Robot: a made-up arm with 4 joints.
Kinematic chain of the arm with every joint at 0, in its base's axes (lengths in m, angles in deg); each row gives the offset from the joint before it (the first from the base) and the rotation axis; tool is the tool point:
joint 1: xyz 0 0 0.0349 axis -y
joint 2: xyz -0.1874 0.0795 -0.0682 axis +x
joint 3: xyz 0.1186 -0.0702 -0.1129 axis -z
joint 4: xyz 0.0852 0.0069 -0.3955 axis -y
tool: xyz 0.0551 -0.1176 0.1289
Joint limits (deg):
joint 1: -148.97..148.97
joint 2: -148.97..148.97
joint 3: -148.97..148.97
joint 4: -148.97..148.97
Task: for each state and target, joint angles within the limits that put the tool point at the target. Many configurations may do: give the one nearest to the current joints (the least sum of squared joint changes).
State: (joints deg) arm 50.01 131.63 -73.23 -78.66
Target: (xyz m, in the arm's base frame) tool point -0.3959 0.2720 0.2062
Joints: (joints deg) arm 73.76 142.54 -86.96 -67.91
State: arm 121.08 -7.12 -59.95 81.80
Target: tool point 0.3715 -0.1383 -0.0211
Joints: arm 73.71 -29.41 -78.26 36.23
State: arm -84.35 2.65 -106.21 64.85
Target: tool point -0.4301 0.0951 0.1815
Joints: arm -112.36 4.35 -111.05 51.81
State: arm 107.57 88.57 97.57 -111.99
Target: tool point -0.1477 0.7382 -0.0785
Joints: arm 59.62 120.32 87.15 -134.90
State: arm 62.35 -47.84 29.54 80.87
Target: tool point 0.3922 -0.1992 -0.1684
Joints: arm 82.06 -18.78 32.04 73.78
